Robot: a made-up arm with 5 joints.
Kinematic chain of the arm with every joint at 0, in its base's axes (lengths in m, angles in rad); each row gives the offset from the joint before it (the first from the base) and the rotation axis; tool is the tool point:
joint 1: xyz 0 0 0.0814 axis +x
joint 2: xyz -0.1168 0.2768 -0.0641 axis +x
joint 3: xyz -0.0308 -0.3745 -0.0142 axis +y
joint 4: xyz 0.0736 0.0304 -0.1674 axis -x
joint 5: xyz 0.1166 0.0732 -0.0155 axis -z
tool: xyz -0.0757 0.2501 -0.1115
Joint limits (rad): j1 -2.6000..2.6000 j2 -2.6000..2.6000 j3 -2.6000..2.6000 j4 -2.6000..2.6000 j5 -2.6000..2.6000
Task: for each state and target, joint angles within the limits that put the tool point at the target. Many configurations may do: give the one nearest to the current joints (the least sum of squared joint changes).
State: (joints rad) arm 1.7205 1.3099 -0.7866 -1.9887 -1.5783
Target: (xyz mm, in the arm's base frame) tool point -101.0 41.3 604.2
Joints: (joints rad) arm 2.0514 1.5877 -0.6509 -1.8867 -1.6437
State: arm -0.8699 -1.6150 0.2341 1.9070 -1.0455
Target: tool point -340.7 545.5 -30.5
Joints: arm -1.2160 -1.9567 0.5884 1.8813 -1.0683
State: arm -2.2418 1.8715 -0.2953 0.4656 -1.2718
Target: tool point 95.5 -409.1 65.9
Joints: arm -2.6000 1.3142 -1.2853 -0.1462 -0.6824
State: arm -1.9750 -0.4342 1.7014 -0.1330 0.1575
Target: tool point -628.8 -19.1 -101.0
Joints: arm -1.7949 -0.5310 2.0261 0.5485 0.2368
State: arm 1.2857 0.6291 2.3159 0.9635 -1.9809
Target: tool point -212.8 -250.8 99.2
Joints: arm 0.8457 -0.1491 2.6000 1.0216 -1.6520
